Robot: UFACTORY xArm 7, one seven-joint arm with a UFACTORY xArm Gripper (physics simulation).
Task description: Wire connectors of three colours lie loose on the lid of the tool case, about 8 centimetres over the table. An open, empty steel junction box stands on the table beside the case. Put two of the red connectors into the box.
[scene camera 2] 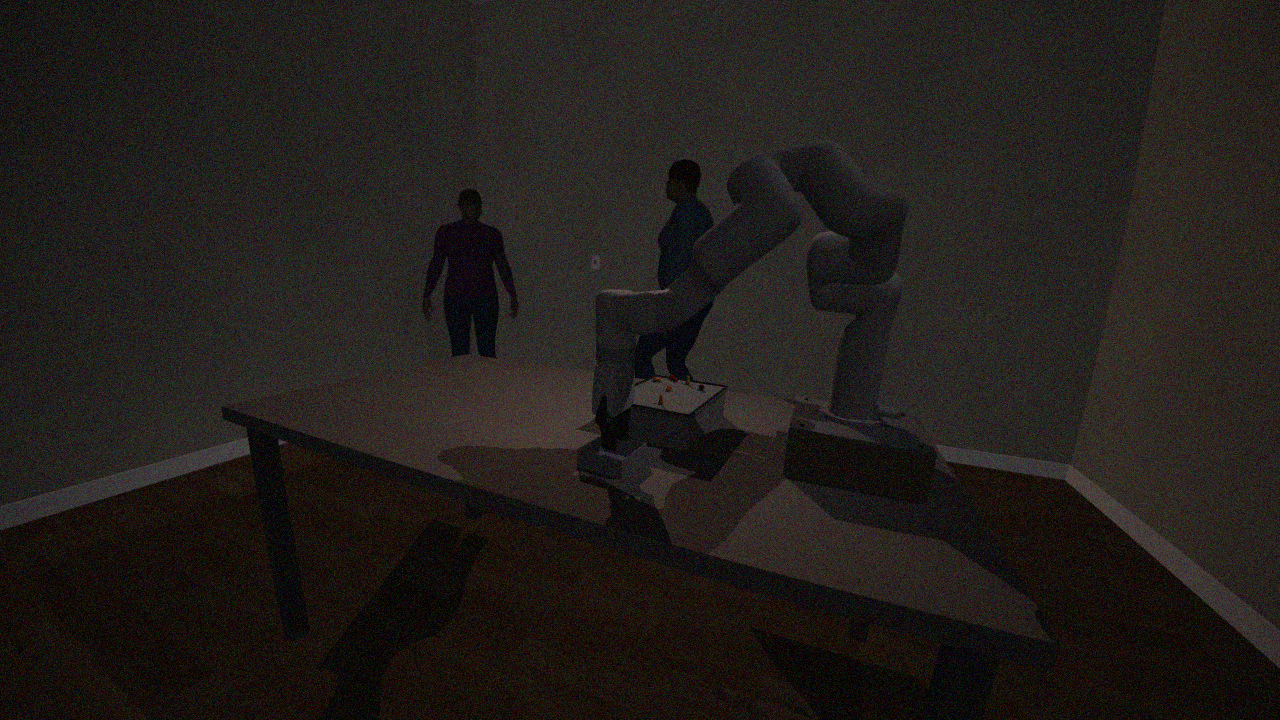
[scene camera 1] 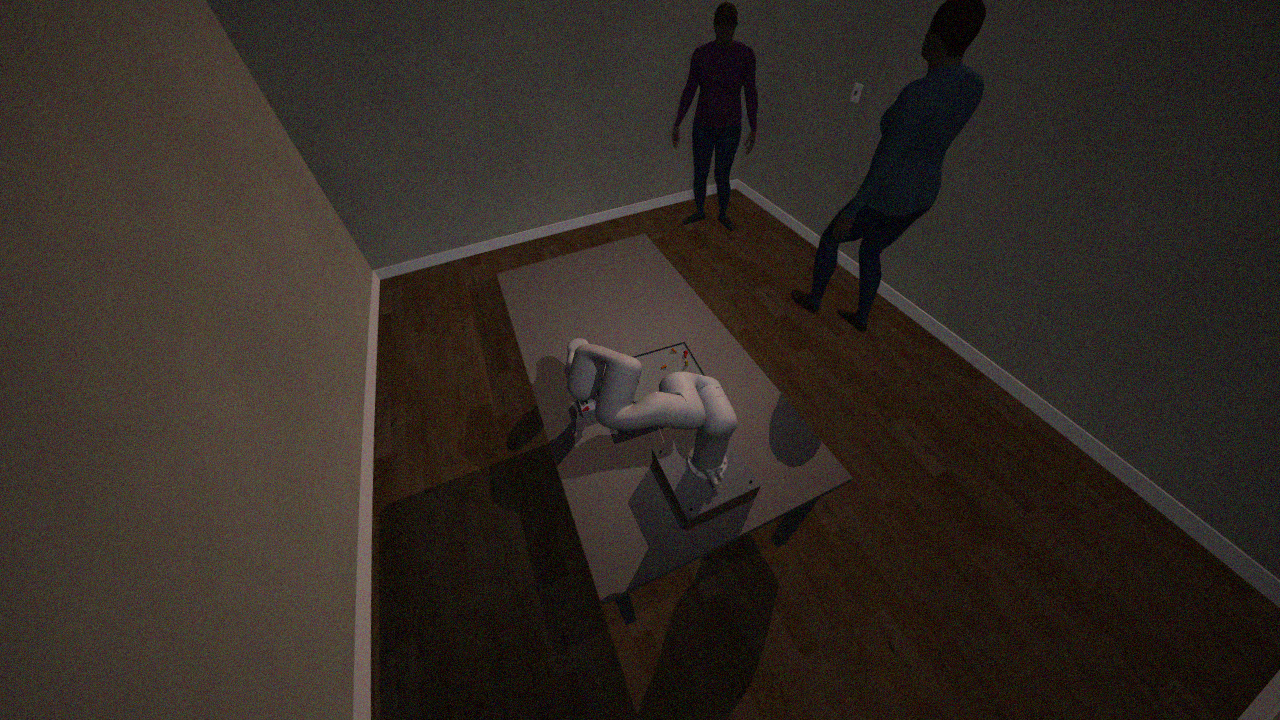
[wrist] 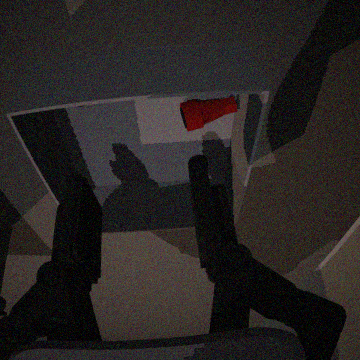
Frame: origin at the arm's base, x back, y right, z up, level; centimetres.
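Where they show: gripper, fingertip midpoint: (scene camera 2: 615, 444) (scene camera 1: 592, 398) (wrist: 139, 184); arm's base at its link origin: (scene camera 2: 849, 417) (scene camera 1: 707, 461).
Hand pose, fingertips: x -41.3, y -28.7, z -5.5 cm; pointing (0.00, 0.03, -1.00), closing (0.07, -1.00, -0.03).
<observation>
Things, the pixels of their centre, and the offset from my fingertips. Level surfaces: height alone.
- steel junction box at the middle of its body: (wrist: 144, 152) (scene camera 2: 612, 454) (scene camera 1: 592, 401) dx -0.4, dy -0.2, dz -2.4 cm
- tool case at the middle of its body: (scene camera 2: 667, 407) (scene camera 1: 660, 376) dx -1.6, dy +28.3, dz +0.0 cm
- red connector at the middle of its body: (wrist: 208, 110) dx +1.3, dy -3.5, dz -3.5 cm
- table at its surface level: dz -4.3 cm
The steel junction box (scene camera 2: 597, 465) (wrist: 110, 125) stands on the table beside the tool case (scene camera 2: 664, 426). In the wrist view a red connector (wrist: 202, 114) lies on its side inside the box, near the far wall and right of centre. My gripper (scene camera 2: 614, 440) (wrist: 139, 184) is partly open and empty, fingers pointing down low at the box opening. The connector lies beyond the fingertips, apart from them. On the case lid lie several small connectors, among them a red one (scene camera 1: 685, 354) (scene camera 2: 673, 378), orange ones (scene camera 1: 663, 366) (scene camera 2: 667, 388) and a yellow one (scene camera 2: 688, 381). The arm hides part of the lid in scene camera 1.
The arm's base stands on a low block (scene camera 1: 726, 495) (scene camera 2: 859, 465) on the table (scene camera 1: 586, 286) (scene camera 2: 384, 407). The box is near one long table edge, with the case on its other side. Two people (scene camera 1: 720, 85) (scene camera 1: 921, 134) stand beyond the table. The room is dim.
</observation>
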